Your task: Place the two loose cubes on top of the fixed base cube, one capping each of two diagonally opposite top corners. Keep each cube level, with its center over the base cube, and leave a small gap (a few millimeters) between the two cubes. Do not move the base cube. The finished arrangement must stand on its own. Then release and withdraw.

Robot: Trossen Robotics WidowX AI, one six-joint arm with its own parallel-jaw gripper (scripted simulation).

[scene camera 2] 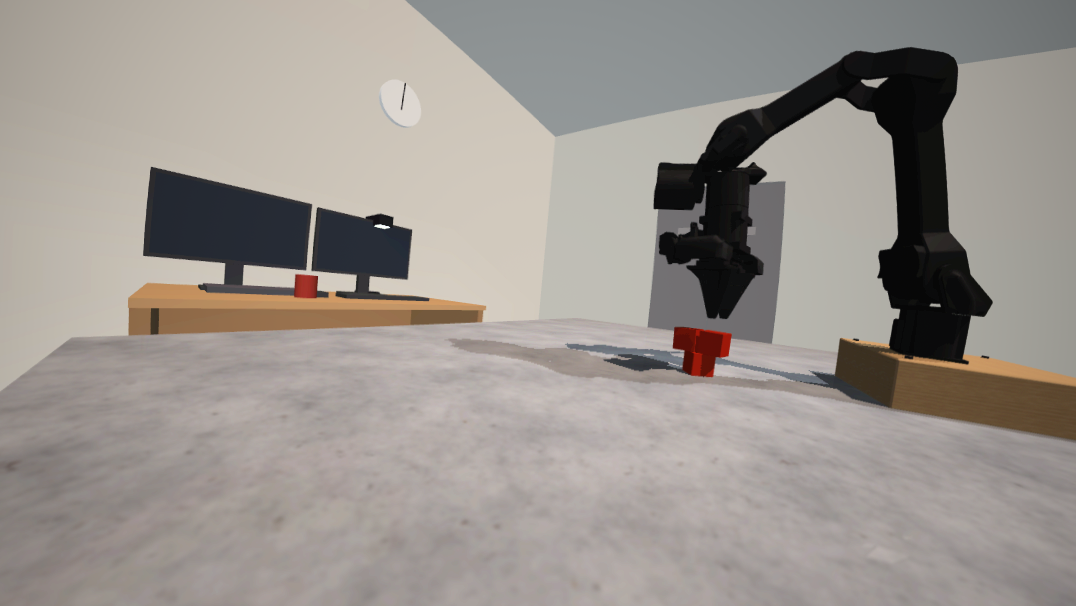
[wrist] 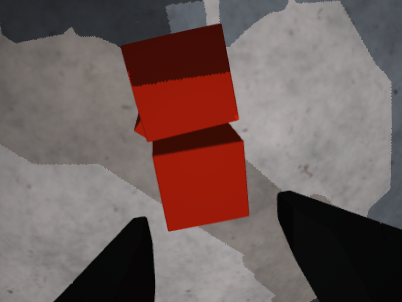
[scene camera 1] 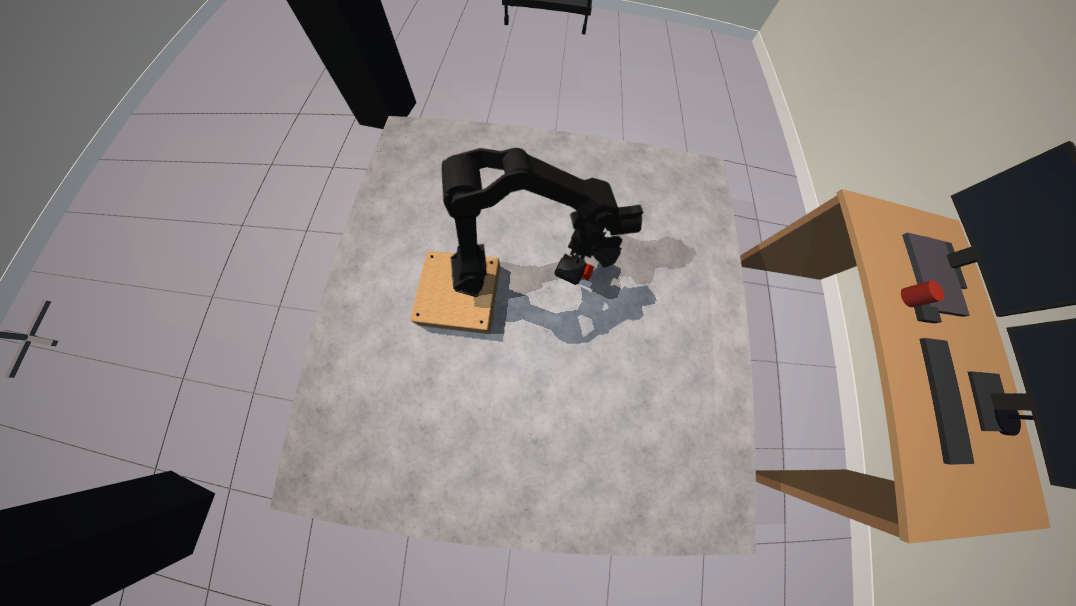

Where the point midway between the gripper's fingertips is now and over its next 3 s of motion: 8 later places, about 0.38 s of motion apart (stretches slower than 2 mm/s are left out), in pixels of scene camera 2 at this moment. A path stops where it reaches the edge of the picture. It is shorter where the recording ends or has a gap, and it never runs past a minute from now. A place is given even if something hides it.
My gripper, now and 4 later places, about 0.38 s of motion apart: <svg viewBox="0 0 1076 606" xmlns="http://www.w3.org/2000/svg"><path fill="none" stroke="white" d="M717 318L719 307L720 298L721 292L743 288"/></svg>
